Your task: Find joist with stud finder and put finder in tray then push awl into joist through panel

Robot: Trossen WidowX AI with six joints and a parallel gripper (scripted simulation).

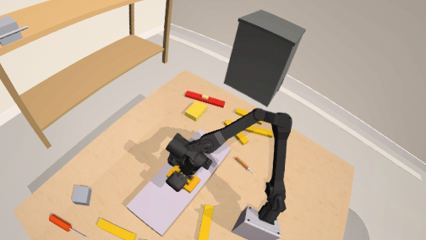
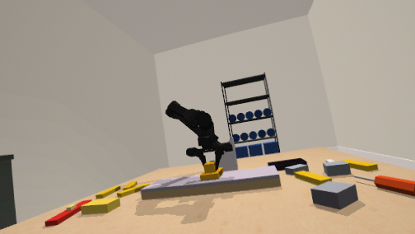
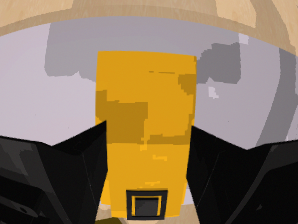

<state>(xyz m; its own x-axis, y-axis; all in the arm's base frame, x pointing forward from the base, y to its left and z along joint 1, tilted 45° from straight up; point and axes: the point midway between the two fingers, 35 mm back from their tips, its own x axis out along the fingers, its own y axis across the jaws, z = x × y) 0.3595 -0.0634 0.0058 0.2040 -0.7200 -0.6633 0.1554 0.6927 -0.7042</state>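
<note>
Right now the dark tray is 34 cm to the left of my gripper tip, 17 cm behind it and 5 cm below it. From my gripper tip the other things lie so: awl 24 cm behind, 21 cm to the right, 6 cm below; then yellow pad 40 cm to the right, 12 cm ahead, 5 cm below; then yellow stud finder 2 cm behind, 2 cm above.
</note>
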